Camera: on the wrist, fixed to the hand. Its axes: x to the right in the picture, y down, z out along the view.
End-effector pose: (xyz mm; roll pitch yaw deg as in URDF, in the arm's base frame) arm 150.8 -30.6 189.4 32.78 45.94 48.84
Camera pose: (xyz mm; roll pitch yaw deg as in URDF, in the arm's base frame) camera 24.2 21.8 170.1 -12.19 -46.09 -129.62
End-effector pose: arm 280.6 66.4 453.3 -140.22 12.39 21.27
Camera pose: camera 320.0 -62.4 485.0 162.15 -12.36 -159.83
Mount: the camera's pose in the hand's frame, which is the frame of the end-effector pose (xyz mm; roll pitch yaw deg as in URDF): -16.6 84.8 -108.1 21.69 -0.71 -179.19
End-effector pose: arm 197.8 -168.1 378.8 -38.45 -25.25 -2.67
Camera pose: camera 241.3 -170.9 247.5 60.23 24.19 177.54
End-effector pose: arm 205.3 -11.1 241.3 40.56 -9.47 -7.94
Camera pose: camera 212.1 124.0 212.0 -18.69 9.46 173.15
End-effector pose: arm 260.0 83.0 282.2 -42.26 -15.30 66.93
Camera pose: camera 277.0 97.6 145.6 63.99 14.23 -112.94
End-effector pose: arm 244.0 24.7 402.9 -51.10 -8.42 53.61
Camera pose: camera 270.7 8.9 268.0 72.79 7.34 -126.43
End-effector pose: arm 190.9 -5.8 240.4 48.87 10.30 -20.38
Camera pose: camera 222.2 129.0 236.3 -27.37 -10.16 160.70
